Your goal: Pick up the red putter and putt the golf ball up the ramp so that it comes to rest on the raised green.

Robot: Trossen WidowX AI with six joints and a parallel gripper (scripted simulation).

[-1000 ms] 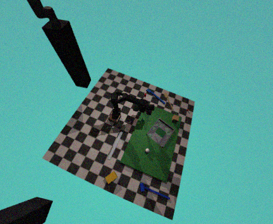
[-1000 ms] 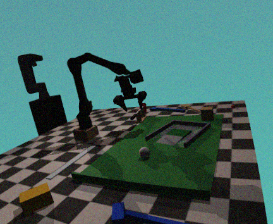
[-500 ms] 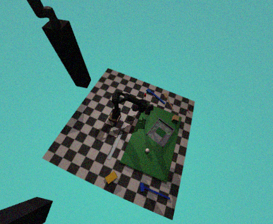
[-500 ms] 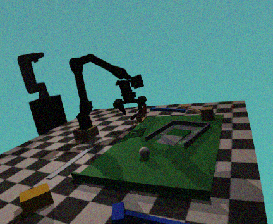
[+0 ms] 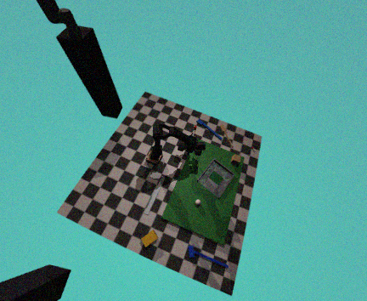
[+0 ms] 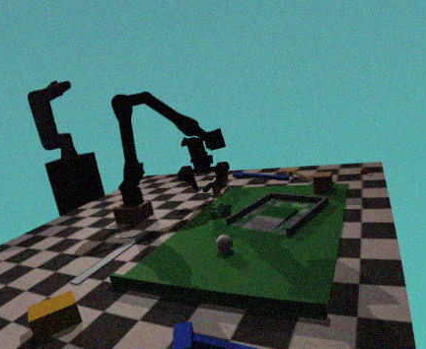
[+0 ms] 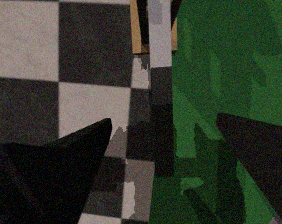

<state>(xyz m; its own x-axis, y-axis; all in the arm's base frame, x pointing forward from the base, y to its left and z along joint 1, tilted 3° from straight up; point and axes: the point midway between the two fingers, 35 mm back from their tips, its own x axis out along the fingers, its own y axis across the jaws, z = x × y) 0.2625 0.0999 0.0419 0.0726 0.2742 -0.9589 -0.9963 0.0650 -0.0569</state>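
Right now my gripper tip is 110 mm to the right of the red putter and 10 mm below it. Also, from my gripper tip: green mat (240 mm to the right, 200 mm ahead, 50 mm below); then brown block (420 mm ahead, 20 mm to the left, 20 mm below); then white golf ball (390 mm to the right, 140 mm ahead, 30 mm below).
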